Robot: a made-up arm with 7 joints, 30 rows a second.
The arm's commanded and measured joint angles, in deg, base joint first. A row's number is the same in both.
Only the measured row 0 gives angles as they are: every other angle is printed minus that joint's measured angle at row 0.
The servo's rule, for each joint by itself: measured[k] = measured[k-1] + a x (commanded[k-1-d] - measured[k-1]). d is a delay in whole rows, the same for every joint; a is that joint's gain. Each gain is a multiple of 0.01, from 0.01 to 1. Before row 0 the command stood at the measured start. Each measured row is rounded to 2 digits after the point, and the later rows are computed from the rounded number. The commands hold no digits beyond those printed.
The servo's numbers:
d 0
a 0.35 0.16 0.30 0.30 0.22 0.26 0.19
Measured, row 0: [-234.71, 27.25, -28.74, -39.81, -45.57, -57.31, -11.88]
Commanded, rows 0 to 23: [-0.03, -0.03, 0.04, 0.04, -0.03, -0.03, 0.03]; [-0.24, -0.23, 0.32, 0.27, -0.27, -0.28, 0.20]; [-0.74, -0.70, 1.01, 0.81, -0.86, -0.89, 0.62]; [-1.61, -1.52, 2.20, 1.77, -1.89, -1.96, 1.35]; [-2.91, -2.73, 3.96, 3.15, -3.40, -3.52, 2.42]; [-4.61, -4.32, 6.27, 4.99, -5.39, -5.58, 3.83]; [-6.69, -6.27, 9.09, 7.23, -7.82, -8.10, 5.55]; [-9.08, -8.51, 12.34, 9.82, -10.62, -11.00, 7.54]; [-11.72, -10.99, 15.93, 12.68, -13.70, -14.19, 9.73]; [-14.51, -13.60, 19.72, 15.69, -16.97, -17.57, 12.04]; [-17.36, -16.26, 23.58, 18.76, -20.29, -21.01, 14.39]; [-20.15, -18.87, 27.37, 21.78, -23.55, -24.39, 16.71]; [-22.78, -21.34, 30.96, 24.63, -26.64, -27.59, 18.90]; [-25.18, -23.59, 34.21, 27.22, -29.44, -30.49, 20.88]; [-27.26, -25.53, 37.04, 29.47, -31.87, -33.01, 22.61]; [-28.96, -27.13, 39.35, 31.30, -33.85, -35.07, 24.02]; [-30.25, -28.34, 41.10, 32.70, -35.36, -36.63, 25.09]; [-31.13, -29.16, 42.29, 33.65, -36.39, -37.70, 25.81]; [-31.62, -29.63, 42.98, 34.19, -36.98, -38.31, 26.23]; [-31.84, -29.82, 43.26, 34.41, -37.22, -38.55, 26.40]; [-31.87, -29.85, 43.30, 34.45, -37.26, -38.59, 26.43]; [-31.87, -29.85, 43.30, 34.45, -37.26, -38.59, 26.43]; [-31.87, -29.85, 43.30, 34.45, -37.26, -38.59, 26.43]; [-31.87, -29.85, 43.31, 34.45, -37.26, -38.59, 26.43]
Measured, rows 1 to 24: [-0.01, 0.00, 0.01, 0.01, -0.01, -0.01, 0.01]; [-0.09, -0.04, 0.10, 0.09, -0.07, -0.08, 0.05]; [-0.32, -0.15, 0.37, 0.31, -0.24, -0.29, 0.16]; [-0.77, -0.37, 0.92, 0.75, -0.60, -0.72, 0.39]; [-1.52, -0.75, 1.83, 1.47, -1.22, -1.45, 0.78]; [-2.60, -1.32, 3.16, 2.53, -2.14, -2.52, 1.36]; [-4.03, -2.11, 4.94, 3.94, -3.39, -3.97, 2.16]; [-5.80, -3.13, 7.16, 5.70, -4.98, -5.80, 3.18]; [-7.87, -4.39, 9.79, 7.79, -6.90, -7.98, 4.42]; [-10.19, -5.86, 12.77, 10.16, -9.12, -10.47, 5.87]; [-12.70, -7.52, 16.01, 12.74, -11.58, -13.21, 7.49]; [-15.31, -9.34, 19.42, 15.45, -14.21, -16.12, 9.24]; [-17.92, -11.26, 22.88, 18.20, -16.94, -19.10, 11.08]; [-20.46, -13.23, 26.28, 20.91, -19.69, -22.06, 12.94]; [-22.84, -15.20, 29.51, 23.48, -22.37, -24.91, 14.78]; [-24.98, -17.11, 32.46, 25.83, -24.90, -27.55, 16.54]; [-26.82, -18.91, 35.05, 27.89, -27.20, -29.91, 18.16]; [-28.33, -20.55, 37.22, 29.62, -29.22, -31.94, 19.61]; [-29.48, -22.00, 38.95, 30.99, -30.93, -33.60, 20.87]; [-30.31, -23.25, 40.24, 32.02, -32.31, -34.89, 21.92]; [-30.86, -24.31, 41.16, 32.75, -33.40, -35.85, 22.78]; [-31.21, -25.20, 41.80, 33.26, -34.25, -36.56, 23.47]; [-31.44, -25.94, 42.25, 33.62, -34.91, -37.09, 24.03]; [-31.59, -26.57, 42.57, 33.87, -35.43, -37.48, 24.49]
